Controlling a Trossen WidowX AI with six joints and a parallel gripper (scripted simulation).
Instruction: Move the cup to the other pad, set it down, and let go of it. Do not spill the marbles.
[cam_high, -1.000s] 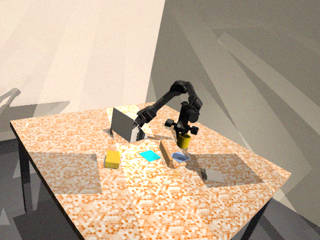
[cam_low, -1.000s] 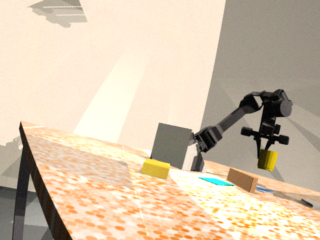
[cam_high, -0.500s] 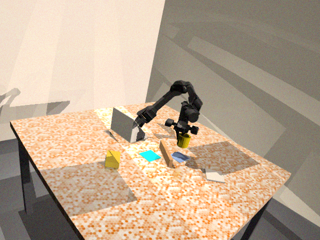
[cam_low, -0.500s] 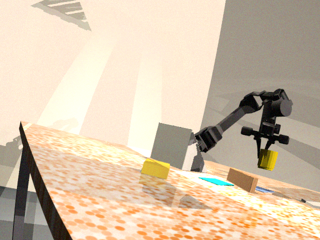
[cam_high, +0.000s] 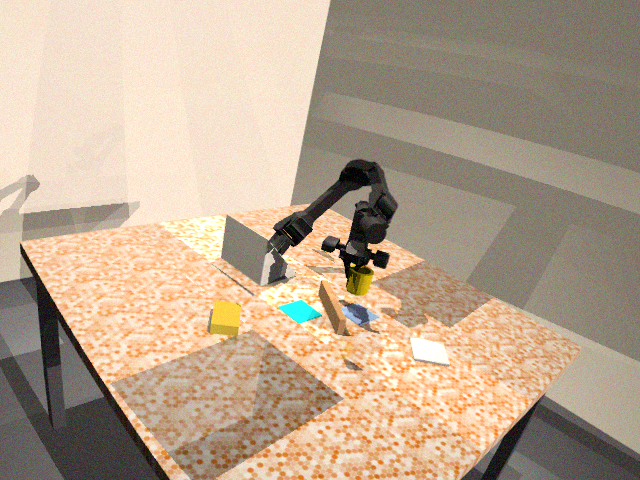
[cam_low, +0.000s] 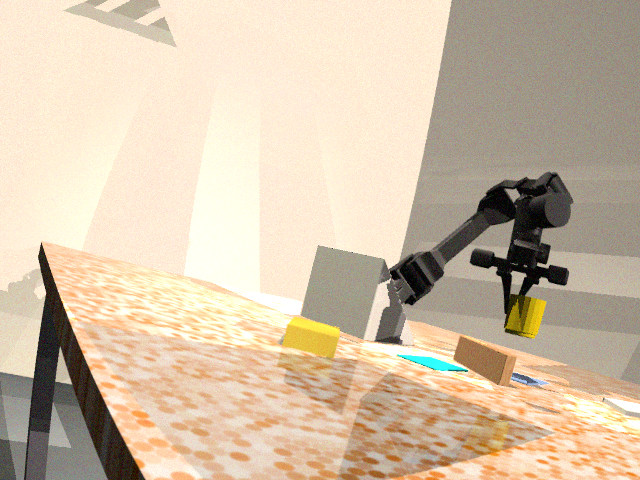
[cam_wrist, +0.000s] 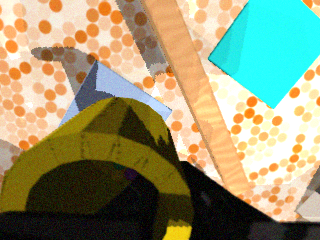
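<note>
Right now my gripper tip is 120 mm to the left of the cyan pad, 120 mm above it and 40 mm past it. Also, from my gripper tip: wooden block: 90 mm below, 40 mm to the right; then yellow cup: 20 mm to the left, 20 mm ahead; then light blue pad: 120 mm below, 40 mm to the left, 30 mm ahead.
</note>
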